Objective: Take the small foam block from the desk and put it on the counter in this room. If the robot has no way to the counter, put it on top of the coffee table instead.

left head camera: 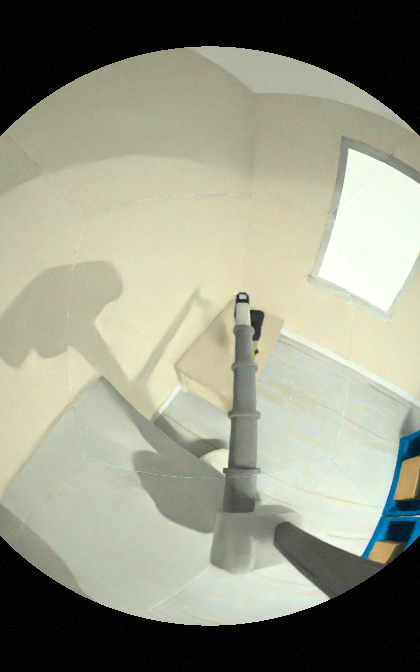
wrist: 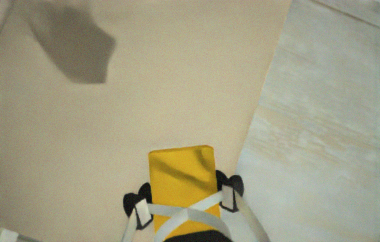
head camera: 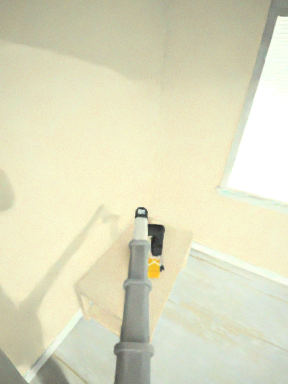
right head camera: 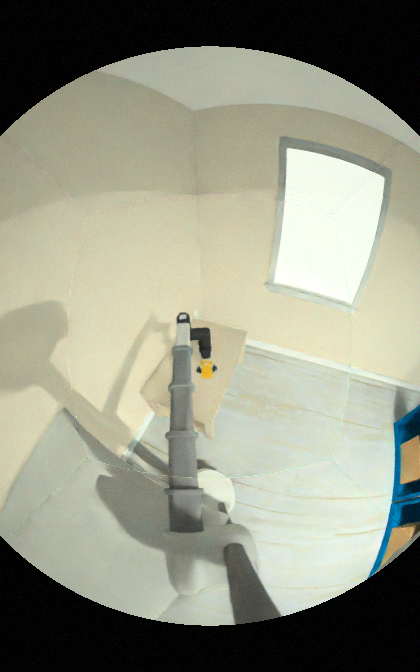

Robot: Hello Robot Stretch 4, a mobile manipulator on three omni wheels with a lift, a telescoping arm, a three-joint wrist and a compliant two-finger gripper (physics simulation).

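Frame: origin at the robot's base, x down, y ahead, z right, level; metres.
Seen in the pictures: gripper, fingertip midpoint: (wrist: 183,189) (head camera: 153,270).
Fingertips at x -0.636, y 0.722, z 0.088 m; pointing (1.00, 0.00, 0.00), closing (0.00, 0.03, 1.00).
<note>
Pixels of each thing's middle, then the offset from my fingertips to it. "spot": a spot on its surface instead. Level surfaces: height alone.
- yellow foam block at the middle of its body: (wrist: 184,193) (head camera: 153,267) dx -0.022, dy +0.001, dz +0.000 m
- low beige table with legs, surface height: dx +0.213 m
- bright window at a spot on its surface: (head camera: 260,115) spot: dx -0.793, dy +0.699, dz +0.721 m
The yellow foam block (head camera: 154,271) (right head camera: 206,371) (wrist: 184,167) is between the two black fingertips of my gripper (wrist: 183,189), which is shut on it. In the left head view a sliver of yellow shows beside the arm. The block is held over a low beige table with legs (head camera: 107,272) (left head camera: 210,355) (right head camera: 227,350) (wrist: 125,115), which looks like the coffee table, near its right edge in the wrist view. A dark shadow lies on the tabletop away from the block, and no contact shows. The arm hides part of the table. I cannot identify the counter.
The table stands in a wall corner, left of a bright window (head camera: 260,115) (left head camera: 370,230) (right head camera: 330,225). A large grey surface (left head camera: 85,435) (right head camera: 40,460) spreads at the lower left. A round white object (right head camera: 218,487) is beside the arm. Blue shelving with tan boxes (left head camera: 407,478) (right head camera: 411,462) stands at the right.
</note>
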